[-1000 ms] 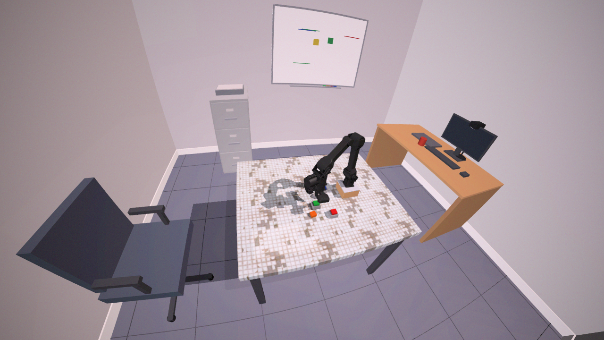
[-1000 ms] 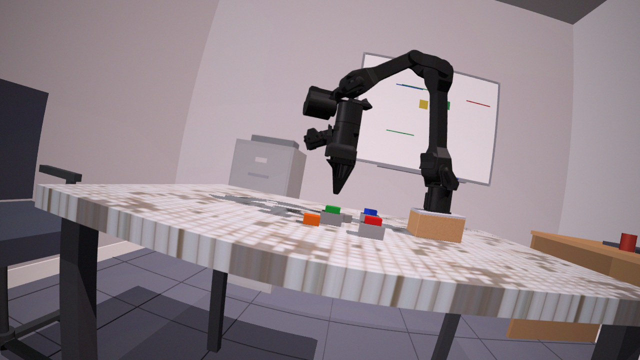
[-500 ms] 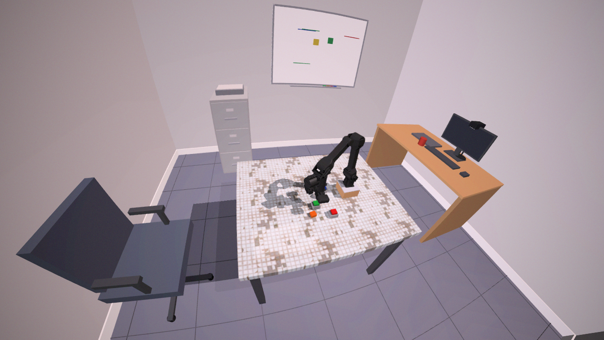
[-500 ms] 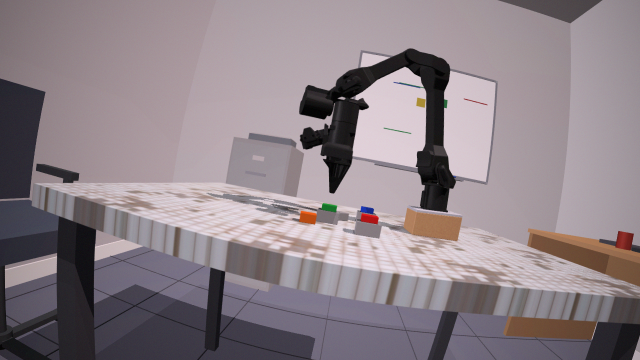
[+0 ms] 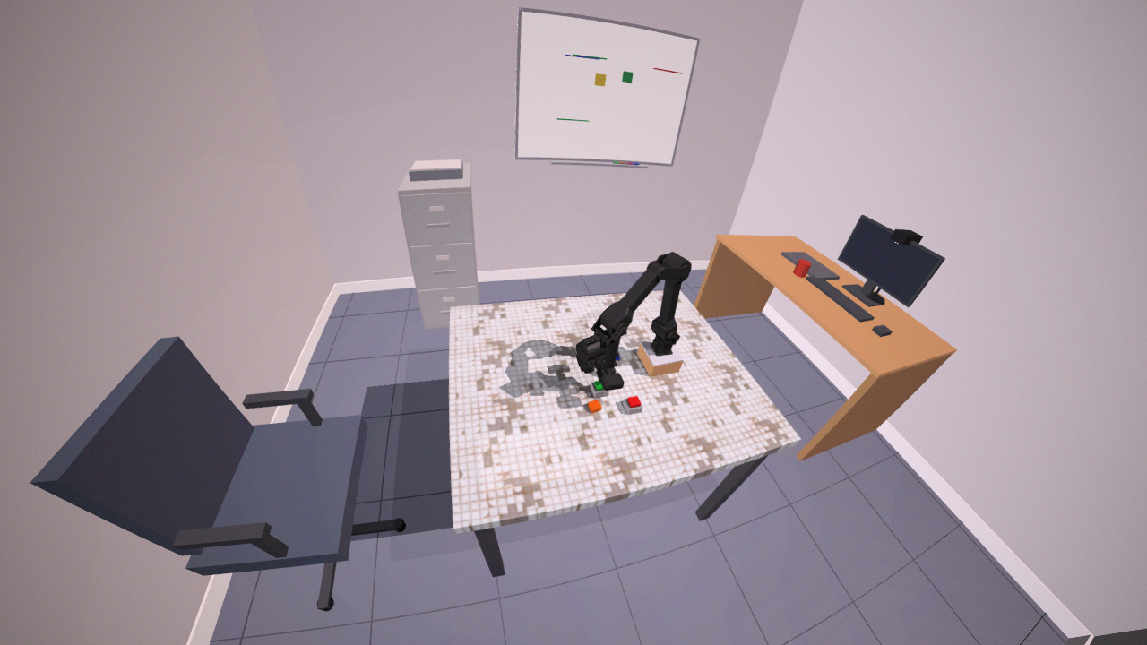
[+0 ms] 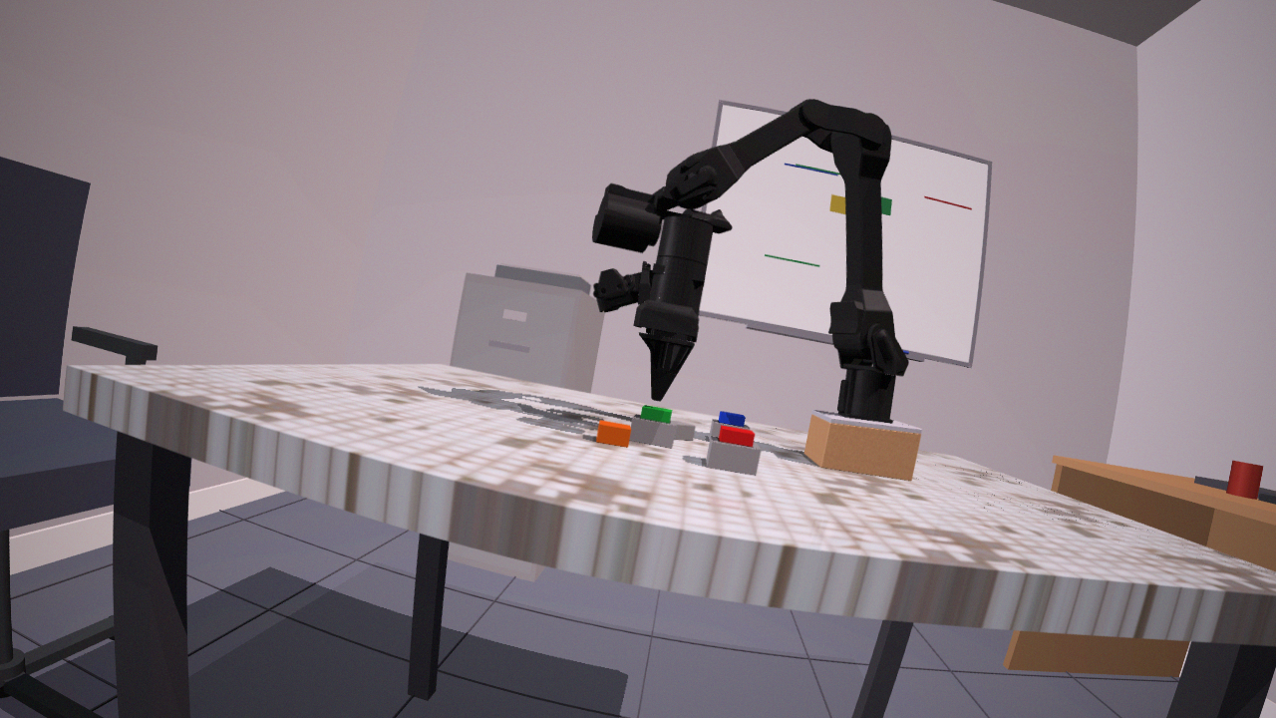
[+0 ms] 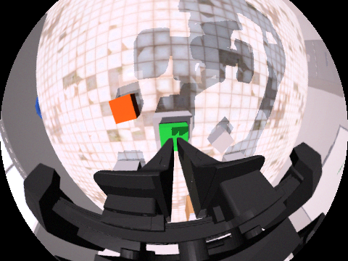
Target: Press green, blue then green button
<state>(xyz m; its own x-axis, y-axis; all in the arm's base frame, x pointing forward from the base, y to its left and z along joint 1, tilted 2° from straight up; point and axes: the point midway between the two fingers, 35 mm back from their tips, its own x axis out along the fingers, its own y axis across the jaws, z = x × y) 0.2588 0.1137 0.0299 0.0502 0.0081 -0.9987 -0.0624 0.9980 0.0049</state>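
Now: the blue button 130 mm to the right of my gripper tip, 90 mm behind it and 10 mm below it. From my gripper tip the other things lie so: orange block 60 mm to the left, 40 mm below, 30 mm ahead; then small grey block 80 mm to the right, 40 mm below, 20 mm behind; then green button 10 mm below.
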